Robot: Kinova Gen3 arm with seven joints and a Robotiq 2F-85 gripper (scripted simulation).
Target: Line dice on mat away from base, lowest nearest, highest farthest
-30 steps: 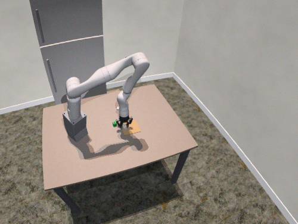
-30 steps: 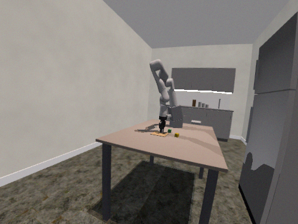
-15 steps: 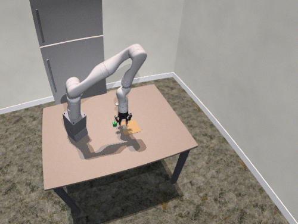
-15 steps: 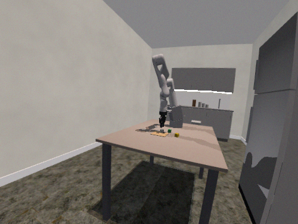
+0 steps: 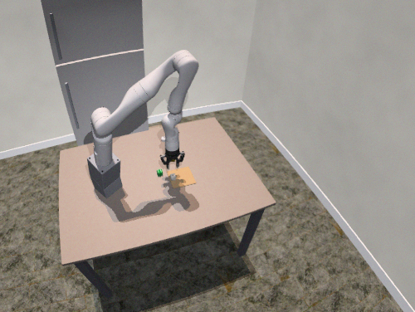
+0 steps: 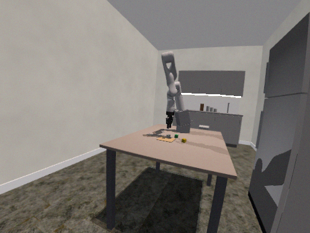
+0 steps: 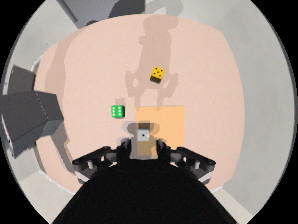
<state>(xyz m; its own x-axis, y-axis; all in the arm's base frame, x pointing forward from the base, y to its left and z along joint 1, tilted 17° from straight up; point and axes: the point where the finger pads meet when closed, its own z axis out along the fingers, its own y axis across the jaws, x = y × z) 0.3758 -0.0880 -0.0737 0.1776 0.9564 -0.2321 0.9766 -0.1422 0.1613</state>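
Now: hand 15 cm to the right of the yellow die, 10 cm above it and 6 cm short of it. Also, from my hand: mat (11 cm below, 5 cm ahead, 1 cm to the right); white die (9 cm below); green die (10 cm below, 7 cm to the left, 6 cm behind).
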